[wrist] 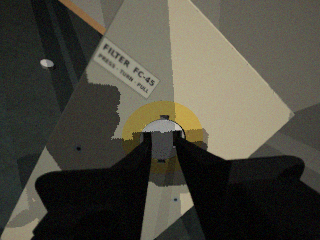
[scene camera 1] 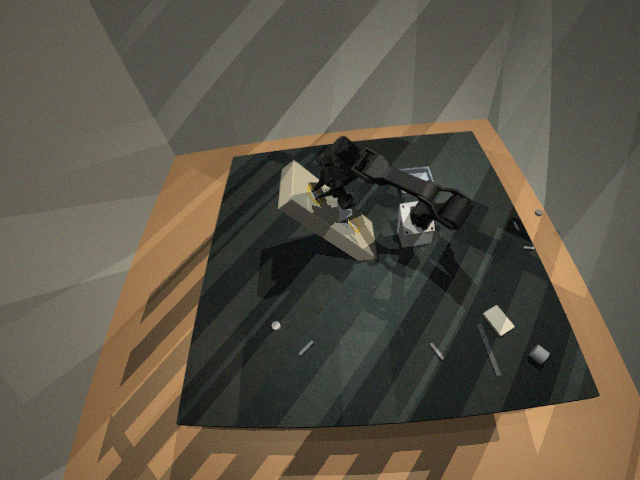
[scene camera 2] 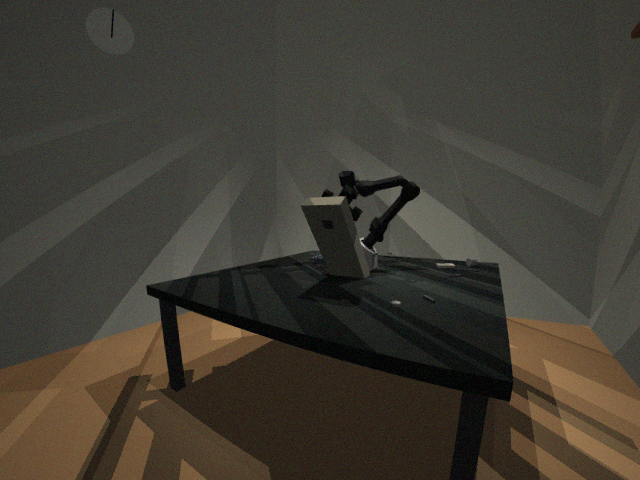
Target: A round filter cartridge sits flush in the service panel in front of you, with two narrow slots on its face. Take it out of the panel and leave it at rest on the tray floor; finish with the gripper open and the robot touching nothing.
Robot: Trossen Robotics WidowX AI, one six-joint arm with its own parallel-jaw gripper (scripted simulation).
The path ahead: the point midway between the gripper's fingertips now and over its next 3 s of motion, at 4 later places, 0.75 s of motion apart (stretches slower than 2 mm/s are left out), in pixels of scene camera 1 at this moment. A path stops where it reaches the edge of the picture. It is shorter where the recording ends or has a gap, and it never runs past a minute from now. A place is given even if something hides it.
My gripper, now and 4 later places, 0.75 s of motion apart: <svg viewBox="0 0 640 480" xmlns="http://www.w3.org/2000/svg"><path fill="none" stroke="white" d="M315 194L313 195L312 196L327 186L338 194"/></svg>
